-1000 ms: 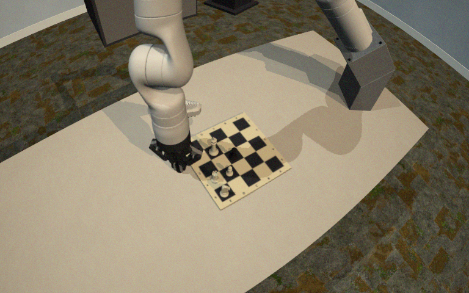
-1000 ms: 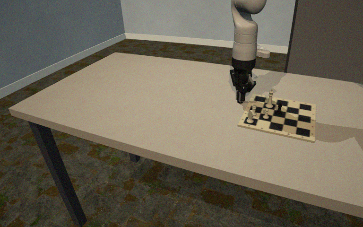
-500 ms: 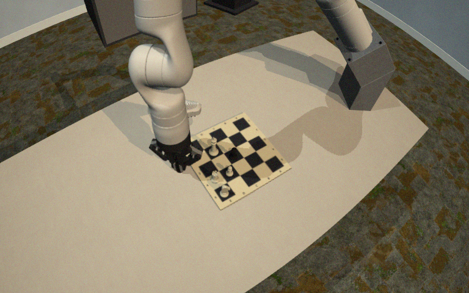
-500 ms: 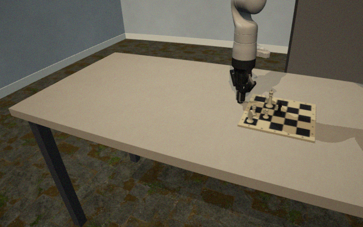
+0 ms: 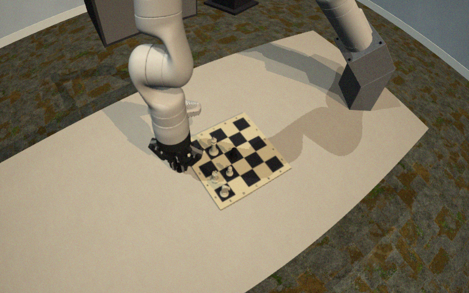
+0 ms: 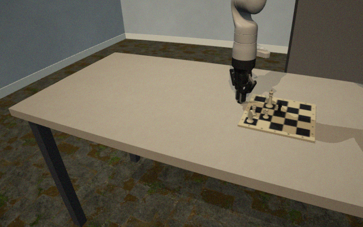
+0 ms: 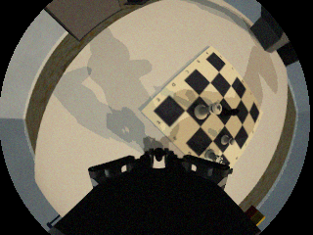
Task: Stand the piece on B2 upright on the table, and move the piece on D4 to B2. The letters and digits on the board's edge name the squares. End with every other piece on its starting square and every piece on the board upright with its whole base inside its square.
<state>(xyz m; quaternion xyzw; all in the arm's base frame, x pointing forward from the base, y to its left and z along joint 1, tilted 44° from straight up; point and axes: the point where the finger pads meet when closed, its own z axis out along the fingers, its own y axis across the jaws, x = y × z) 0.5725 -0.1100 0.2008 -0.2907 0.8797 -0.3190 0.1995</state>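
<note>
The black pawn lies 10 mm below my hand. Also, from my hand: chessboard 120 mm behind, 80 mm to the left, 20 mm below; white king 90 mm behind, 30 mm to the left, 10 mm above; white pawn 70 mm behind, 100 mm to the left, 10 mm below.
</note>
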